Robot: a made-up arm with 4 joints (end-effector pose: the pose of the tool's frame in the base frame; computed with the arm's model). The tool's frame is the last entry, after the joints.
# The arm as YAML. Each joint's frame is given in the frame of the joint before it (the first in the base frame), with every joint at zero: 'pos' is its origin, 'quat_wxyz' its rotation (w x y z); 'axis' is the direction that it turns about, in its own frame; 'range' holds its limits. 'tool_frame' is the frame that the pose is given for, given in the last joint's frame.
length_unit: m
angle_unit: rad
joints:
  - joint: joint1
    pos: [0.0, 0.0, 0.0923]
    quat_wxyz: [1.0, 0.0, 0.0, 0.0]
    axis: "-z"
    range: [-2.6, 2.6]
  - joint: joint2
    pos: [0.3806, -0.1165, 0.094]
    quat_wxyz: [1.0, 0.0, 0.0, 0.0]
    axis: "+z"
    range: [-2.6, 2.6]
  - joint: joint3
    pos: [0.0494, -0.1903, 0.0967]
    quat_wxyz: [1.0, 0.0, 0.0, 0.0]
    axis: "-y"
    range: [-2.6, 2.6]
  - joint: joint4
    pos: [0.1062, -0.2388, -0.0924]
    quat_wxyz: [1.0, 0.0, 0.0, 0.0]
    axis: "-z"
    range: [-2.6, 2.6]
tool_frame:
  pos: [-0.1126, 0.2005, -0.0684]
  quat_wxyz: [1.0, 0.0, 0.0, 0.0]
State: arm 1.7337 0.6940 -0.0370 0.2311
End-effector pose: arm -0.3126 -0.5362 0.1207 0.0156 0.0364 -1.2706
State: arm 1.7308 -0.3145 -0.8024 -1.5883
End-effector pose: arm -0.6010 0.0079 0.2376 0.7848 -0.1970 -0.4320
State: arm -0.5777 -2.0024 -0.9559 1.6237
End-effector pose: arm 0.0730 -0.0346 -0.0649 -0.1399 1.4012 -2.7154
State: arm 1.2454 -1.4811 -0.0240 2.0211
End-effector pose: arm -0.5049 -0.1718 0.1142 -0.0092 -0.0249 1.5355
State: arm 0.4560 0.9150 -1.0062 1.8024
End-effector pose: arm 0.5318 -0.5606 -0.0795 -0.9771 0.4601 -1.2212
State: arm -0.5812 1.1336 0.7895 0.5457
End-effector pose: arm 0.5443 0.3815 0.2507 0.7545 -0.3557 1.1049
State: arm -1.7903 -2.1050 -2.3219 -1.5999
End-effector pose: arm -0.1444 -0.1219 0.4592 1.9720 1.3886 0.6279
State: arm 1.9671 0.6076 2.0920 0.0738
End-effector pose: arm -0.4316 -0.5329 0.3706 -1.3262 -1.7706 -0.8413
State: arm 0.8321 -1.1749 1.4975 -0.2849
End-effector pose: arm -0.1599 -0.4327 0.2132 -1.5149 -0.6853 -1.3572
